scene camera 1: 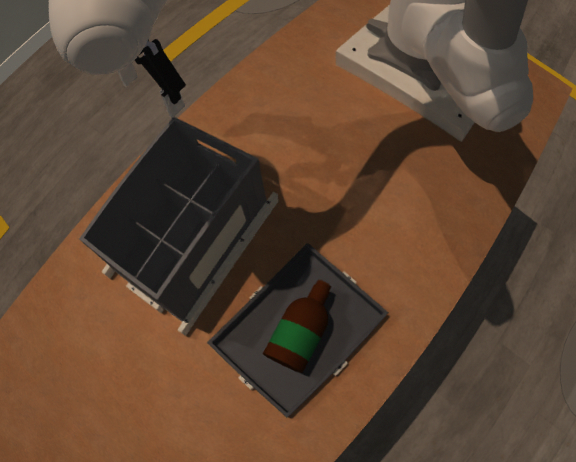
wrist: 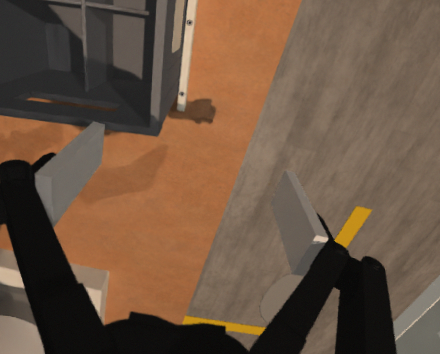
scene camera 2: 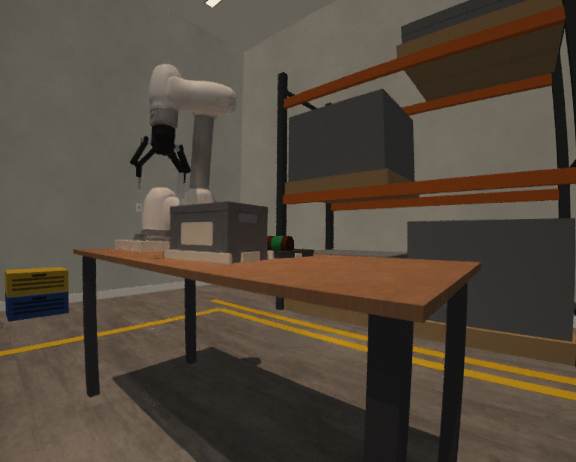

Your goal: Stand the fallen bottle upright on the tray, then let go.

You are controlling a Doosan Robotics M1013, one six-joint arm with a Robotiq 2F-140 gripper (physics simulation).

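Places are measured from the arm's base along level axes (x ahead, y down, z left), in millimetres.
Pixels of known places: gripper, fingertip midpoint: [scene camera 1: 152,95] [wrist: 194,166] [scene camera 2: 161,191]; arm's base, origin of the base link: [scene camera 1: 415,51] [scene camera 2: 157,241].
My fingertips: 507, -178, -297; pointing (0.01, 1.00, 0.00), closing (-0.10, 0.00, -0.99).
Note:
For each thing: its top centre in the pictures, then the offset to it from my fingertips, as dx, dy, dz. Level surfaces: height alone.
- brown bottle, middle of its top: [scene camera 1: 303,318] [scene camera 2: 273,235] +157, +144, +404
- shallow dark tray, middle of its top: [scene camera 1: 297,329] [scene camera 2: 274,249] +168, +197, +400
- tall dark crate, middle of its top: [scene camera 1: 163,199] [scene camera 2: 218,206] +134, +48, +129
- table, its level: dy +223
A brown bottle [scene camera 1: 297,335] [scene camera 2: 280,243] with a green label lies on its side in the shallow dark tray [scene camera 1: 240,345] [scene camera 2: 306,253]. In scene camera 1 its neck points to the upper right and its base to the lower left. My gripper [scene camera 1: 151,92] [scene camera 2: 162,180] [wrist: 194,166] is open and empty, pointing down high above the table's edge, beyond the divided crate and well away from the bottle. The bottle and tray do not show in the wrist view.
A tall dark crate [scene camera 1: 252,187] [scene camera 2: 247,240] [wrist: 156,75] with thin dividers stands between my gripper and the tray, on the table [scene camera 1: 90,390] [scene camera 2: 350,280] [wrist: 215,60]. The arm's pale base plate [scene camera 1: 410,92] [scene camera 2: 142,245] is at the table's far end. A shelf rack [scene camera 2: 282,150] stands behind.

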